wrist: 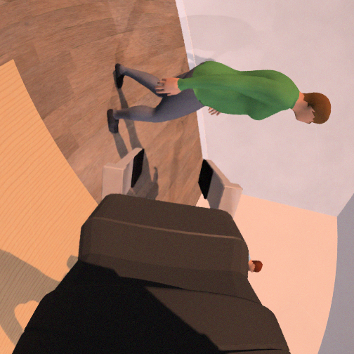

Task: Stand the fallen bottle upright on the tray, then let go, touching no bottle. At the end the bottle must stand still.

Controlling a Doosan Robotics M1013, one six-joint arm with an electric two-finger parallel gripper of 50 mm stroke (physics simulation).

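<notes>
My gripper [171,165] is open in the wrist view, its two pale fingers with black pads wide apart and nothing between them. It points out over the room, with wooden floor and wall behind the fingers. The bottle and the tray do not show in the wrist view, so where the gripper is relative to them cannot be told.
A person in a green top [240,92] stands on the wooden floor [75,85] beyond the fingers, beside a pale wall [280,35]. A light wooden surface [35,165] with a shadow lies at the left. Another person's head [257,266] shows right of the gripper body.
</notes>
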